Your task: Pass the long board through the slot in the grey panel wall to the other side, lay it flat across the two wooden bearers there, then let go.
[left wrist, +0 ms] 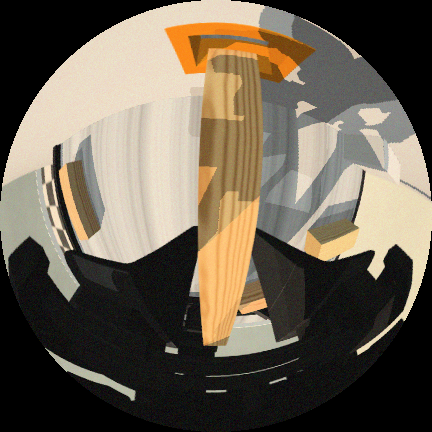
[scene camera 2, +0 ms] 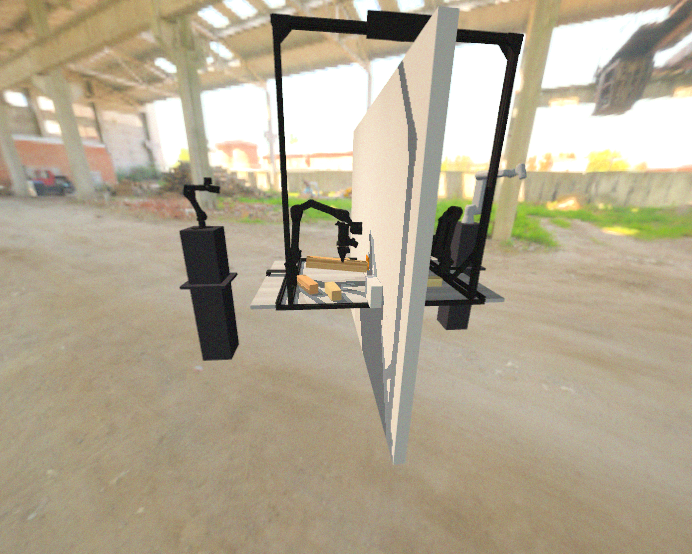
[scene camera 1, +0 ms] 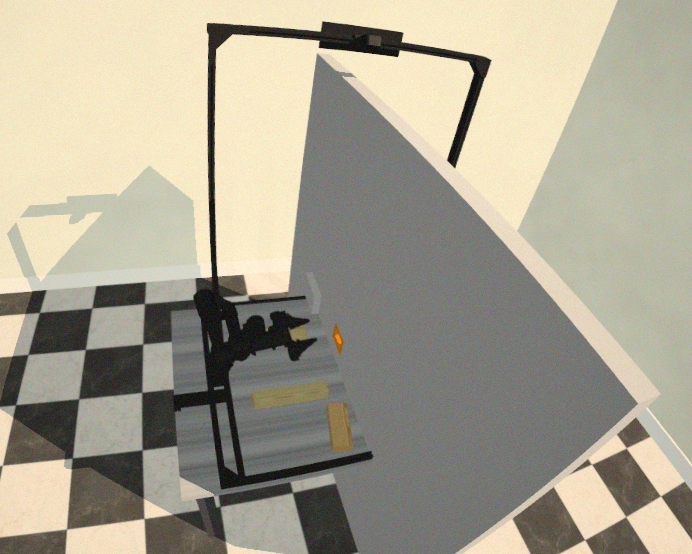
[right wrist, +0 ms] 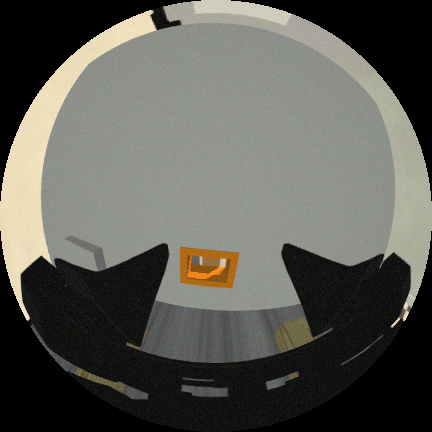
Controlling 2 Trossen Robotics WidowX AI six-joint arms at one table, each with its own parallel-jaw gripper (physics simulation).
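Frame: origin at the left arm's base, x ahead, y left, z up, level; metres.
Where they show: left gripper, fingertip midpoint: [left wrist: 224,232] [scene camera 2: 342,261]; right gripper, fingertip midpoint: [scene camera 1: 313,329] [right wrist: 227,250]; left arm's base, origin of the base link: [left wrist: 198,309]; right arm's base, origin of the base link: [scene camera 2: 443,272] [scene camera 1: 217,378].
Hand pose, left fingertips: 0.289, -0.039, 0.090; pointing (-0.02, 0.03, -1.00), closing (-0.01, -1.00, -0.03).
Each offset is from my left fingertips to the centre of the thing, as dx, dy, dz. "spot": to the spot under its first point.
The long board {-0.030, +0.000, -0.016} [scene camera 2: 323,263] [left wrist: 230,150] is roughly level above the table; its far end is at the mouth of the orange-rimmed slot {spot: +0.193, -0.042, -0.008} [scene camera 1: 335,331] [left wrist: 177,50] [right wrist: 184,267] in the grey panel wall [scene camera 1: 432,288] [scene camera 2: 392,173] [right wrist: 215,125]. Whether the end is inside cannot be told. My left gripper [scene camera 2: 343,258] [left wrist: 224,232] is shut on the board. My right gripper [scene camera 1: 312,330] [right wrist: 227,250] is open and empty on the other side, facing the slot. There lie a long wooden piece {+0.396, +0.146, -0.087} [scene camera 1: 289,394], a block {+0.267, +0.292, -0.090} [scene camera 1: 339,427] and another block {+0.406, -0.118, -0.087} [scene camera 1: 298,332], partly hidden by the right gripper; which are the bearers is unclear.
On the left arm's side, wooden blocks {-0.194, -0.128, -0.084} [scene camera 2: 307,284] {-0.066, -0.233, -0.084} [scene camera 2: 333,290] {-0.004, +0.287, -0.087} [left wrist: 80,200] [left wrist: 332,240] lie on the table. A pale bracket [scene camera 1: 313,292] [scene camera 2: 375,292] stands at the panel's foot. A black frame [scene camera 1: 211,173] [scene camera 2: 281,144] rises around the tables.
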